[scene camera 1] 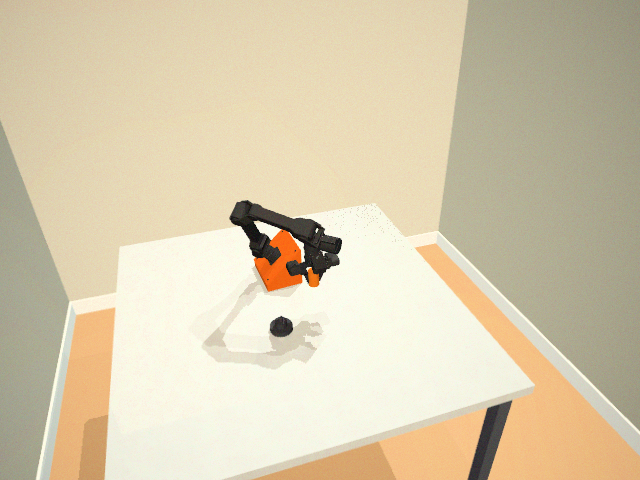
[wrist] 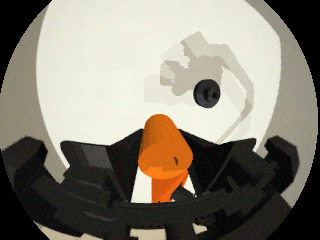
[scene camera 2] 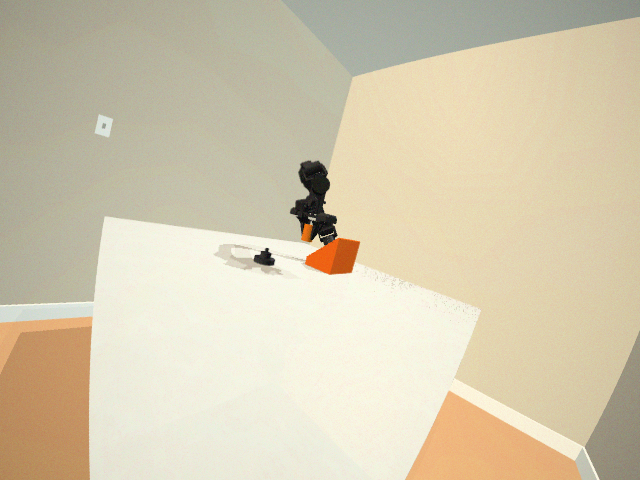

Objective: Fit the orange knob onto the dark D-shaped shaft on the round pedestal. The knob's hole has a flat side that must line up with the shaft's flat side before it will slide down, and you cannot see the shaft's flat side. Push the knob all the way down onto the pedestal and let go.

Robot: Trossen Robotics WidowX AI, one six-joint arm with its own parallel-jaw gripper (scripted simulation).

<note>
My gripper holds an orange knob.
My gripper also shows in scene camera 1 and in the wrist view.
</note>
